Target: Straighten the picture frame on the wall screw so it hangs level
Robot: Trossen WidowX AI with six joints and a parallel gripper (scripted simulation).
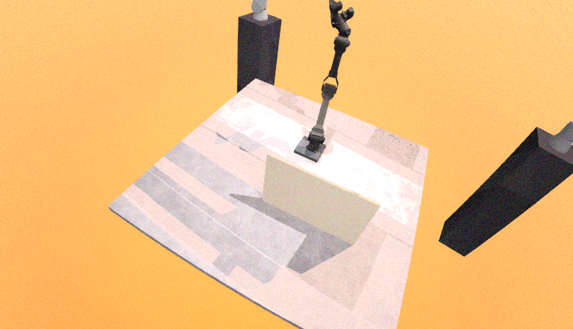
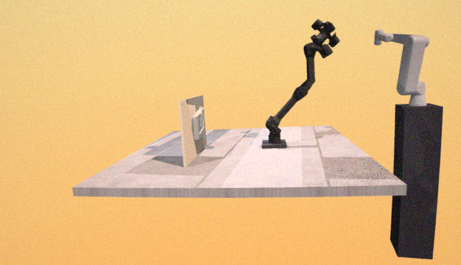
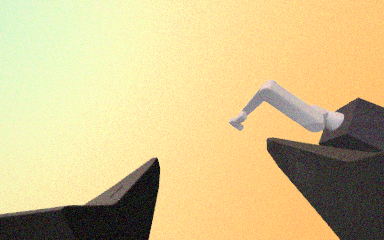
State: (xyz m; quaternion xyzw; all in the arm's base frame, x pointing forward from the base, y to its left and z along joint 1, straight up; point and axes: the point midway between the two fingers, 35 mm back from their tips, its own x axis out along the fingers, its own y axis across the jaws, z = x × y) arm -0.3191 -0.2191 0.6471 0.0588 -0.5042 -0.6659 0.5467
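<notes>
Now: gripper tip 720 mm short of the pale picture frame, 510 mm above it and 460 mm to the right of it. Round my gripper tip: cream wall panel: 730 mm ahead, 520 mm below, 470 mm to the left.
</notes>
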